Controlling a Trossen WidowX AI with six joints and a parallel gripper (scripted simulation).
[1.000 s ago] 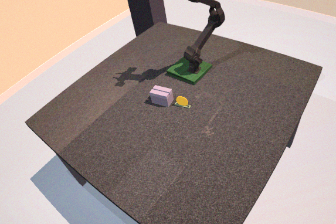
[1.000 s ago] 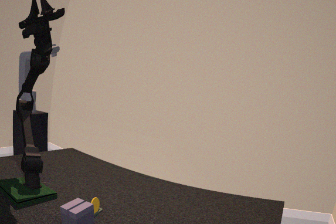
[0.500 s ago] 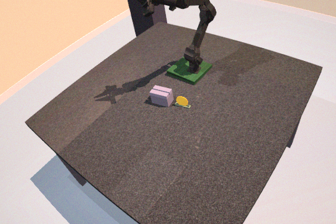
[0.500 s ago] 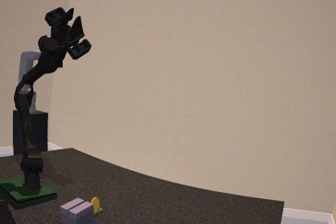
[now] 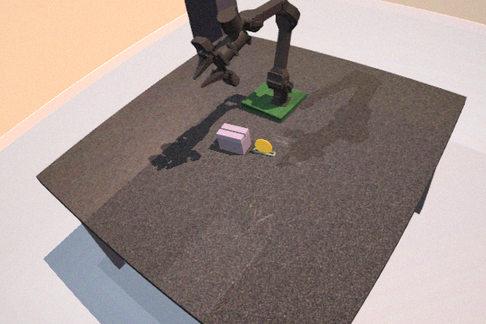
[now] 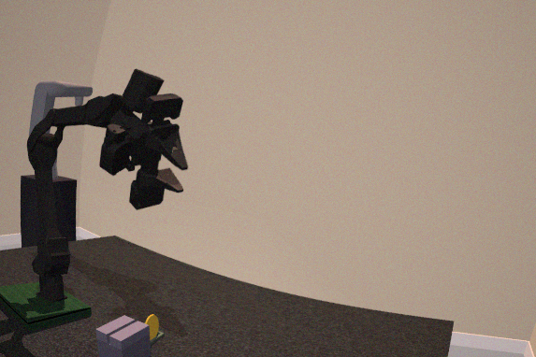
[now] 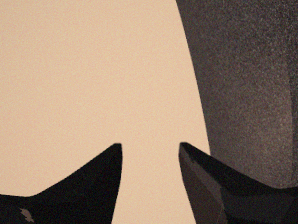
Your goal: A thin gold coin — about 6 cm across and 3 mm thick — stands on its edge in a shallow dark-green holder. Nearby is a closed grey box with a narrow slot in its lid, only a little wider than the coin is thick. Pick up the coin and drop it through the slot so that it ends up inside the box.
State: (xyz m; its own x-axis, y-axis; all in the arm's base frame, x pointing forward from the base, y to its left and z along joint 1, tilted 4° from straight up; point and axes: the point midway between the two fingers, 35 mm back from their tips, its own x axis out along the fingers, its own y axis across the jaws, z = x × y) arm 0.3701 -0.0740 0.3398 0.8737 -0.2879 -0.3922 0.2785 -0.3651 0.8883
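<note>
The gold coin is 12 cm behind my gripper tip, 11 cm to the left of it and 33 cm below it.
</note>
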